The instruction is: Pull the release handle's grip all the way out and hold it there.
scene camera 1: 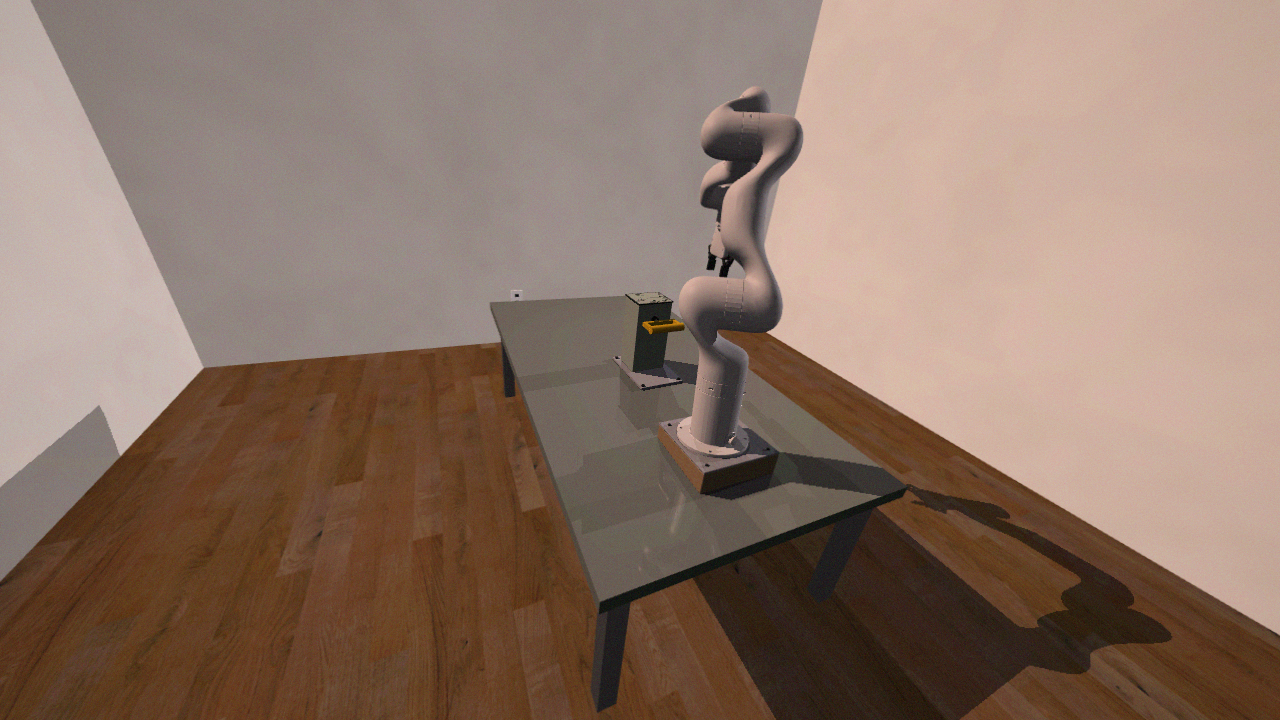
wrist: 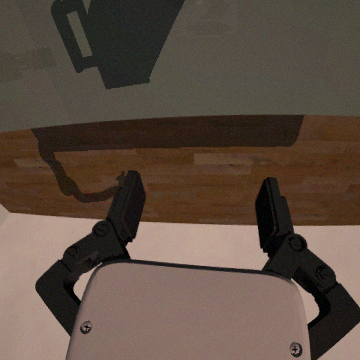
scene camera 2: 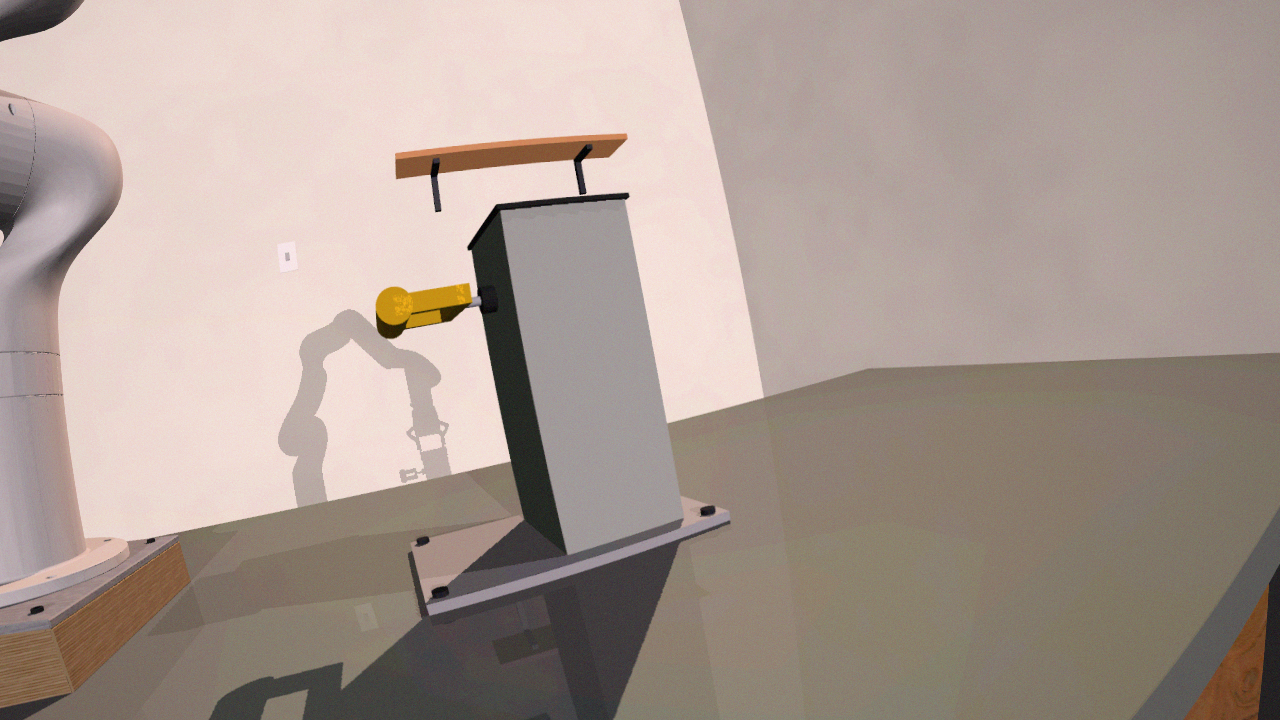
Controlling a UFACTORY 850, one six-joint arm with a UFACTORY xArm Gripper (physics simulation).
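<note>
The yellow release handle [scene camera 1: 663,326] [scene camera 2: 434,302] sticks out level from the dark side of a tall grey housing [scene camera 1: 650,340] [scene camera 2: 595,358]. Its thick round grip [scene camera 2: 392,311] is at the outer end, and a short bright rod [scene camera 2: 475,302] shows between the handle and a black collar [scene camera 2: 488,299]. My gripper [scene camera 1: 718,266] [wrist: 199,185] is open and empty. In scene camera 1 it points down, higher than the housing and to its right, apart from the handle. It does not show in scene camera 2. The handle itself does not show in the wrist view; a handle-shaped shadow does.
The housing stands on a bolted base plate [scene camera 1: 660,379] [scene camera 2: 465,548] on the table [scene camera 1: 572,429] [scene camera 2: 895,537] [wrist: 250,75]. The arm's base block [scene camera 1: 716,474] [scene camera 2: 116,626] is on the handle's side. An orange shelf [scene camera 2: 510,154] is on the wall behind the housing.
</note>
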